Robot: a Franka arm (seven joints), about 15 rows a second.
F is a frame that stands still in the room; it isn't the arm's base.
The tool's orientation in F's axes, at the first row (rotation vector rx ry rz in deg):
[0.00 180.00 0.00]
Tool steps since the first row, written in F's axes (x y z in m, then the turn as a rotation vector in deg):
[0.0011 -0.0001 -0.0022 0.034 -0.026 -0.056]
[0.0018 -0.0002 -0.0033 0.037 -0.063 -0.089]
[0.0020 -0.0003 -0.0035 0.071 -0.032 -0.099]
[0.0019 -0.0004 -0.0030 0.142 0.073 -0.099]
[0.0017 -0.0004 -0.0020 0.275 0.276 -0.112]
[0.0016 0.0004 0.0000 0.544 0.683 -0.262]
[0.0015 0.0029 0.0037 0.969 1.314 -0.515]
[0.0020 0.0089 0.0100 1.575 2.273 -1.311]
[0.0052 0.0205 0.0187 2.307 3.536 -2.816]
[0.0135 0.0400 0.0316 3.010 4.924 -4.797]
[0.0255 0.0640 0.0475 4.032 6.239 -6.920]
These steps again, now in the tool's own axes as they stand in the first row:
[-0.0011 -0.0001 0.0022 -0.034 -0.026 0.056]
[-0.0018 -0.0002 0.0033 -0.037 -0.063 0.089]
[-0.0020 -0.0003 0.0035 -0.071 -0.032 0.099]
[-0.0019 -0.0004 0.0030 -0.142 0.073 0.099]
[-0.0017 -0.0004 0.0020 -0.275 0.276 0.112]
[-0.0016 0.0004 0.0000 -0.544 0.683 0.262]
[-0.0015 0.0029 -0.0037 -0.969 1.314 0.515]
[-0.0020 0.0089 -0.0100 -1.575 2.273 1.311]
[-0.0052 0.0205 -0.0187 -2.307 3.536 2.816]
[-0.0135 0.0400 -0.0316 -3.010 4.924 4.797]
[-0.0255 0.0640 -0.0475 -4.032 6.239 6.920]

